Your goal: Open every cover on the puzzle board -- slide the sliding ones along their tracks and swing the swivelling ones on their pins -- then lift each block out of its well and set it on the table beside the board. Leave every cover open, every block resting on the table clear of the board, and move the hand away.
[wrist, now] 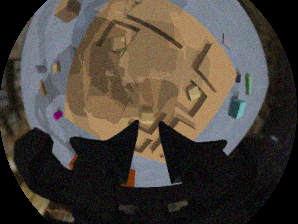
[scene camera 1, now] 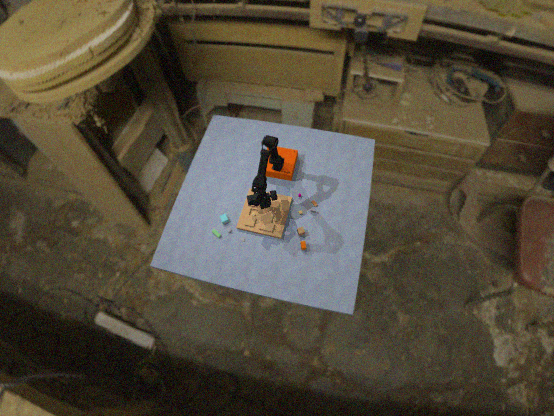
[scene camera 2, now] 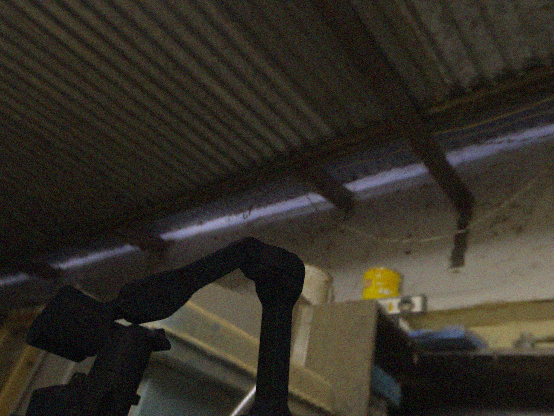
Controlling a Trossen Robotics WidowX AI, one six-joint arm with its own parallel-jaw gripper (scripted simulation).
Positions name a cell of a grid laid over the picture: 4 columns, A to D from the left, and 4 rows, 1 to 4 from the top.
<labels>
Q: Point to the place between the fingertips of my gripper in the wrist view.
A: B3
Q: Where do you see a tan puzzle board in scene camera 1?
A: B3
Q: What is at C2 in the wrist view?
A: A tan puzzle board.
</labels>
